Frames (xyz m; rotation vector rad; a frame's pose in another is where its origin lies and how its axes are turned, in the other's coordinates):
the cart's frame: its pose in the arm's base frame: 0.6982 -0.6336 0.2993 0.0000 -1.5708 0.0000
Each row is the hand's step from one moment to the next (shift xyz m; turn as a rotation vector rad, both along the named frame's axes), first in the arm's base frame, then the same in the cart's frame.
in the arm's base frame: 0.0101 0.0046 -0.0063 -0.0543 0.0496 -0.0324
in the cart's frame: -0.0063 0.0046 -0.0101 -0.0324 0.0496 0.0543
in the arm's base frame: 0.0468 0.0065 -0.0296 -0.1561 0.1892 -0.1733
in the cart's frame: -0.0296 0.0065 -0.0468 -0.1733 0.1892 0.1561
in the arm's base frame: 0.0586 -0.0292 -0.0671 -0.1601 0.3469 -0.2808
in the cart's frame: -0.0671 -0.0292 -0.0586 -0.2808 0.3469 0.1601
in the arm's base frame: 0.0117 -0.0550 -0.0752 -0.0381 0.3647 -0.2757
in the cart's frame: -0.0752 -0.0550 -0.0117 -0.2757 0.3647 0.0381
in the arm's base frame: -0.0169 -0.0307 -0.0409 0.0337 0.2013 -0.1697
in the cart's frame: -0.0409 -0.0307 0.0169 -0.1697 0.2013 -0.0337
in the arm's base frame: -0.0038 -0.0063 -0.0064 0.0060 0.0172 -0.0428
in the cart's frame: -0.0064 -0.0063 0.0038 -0.0428 0.0172 -0.0060
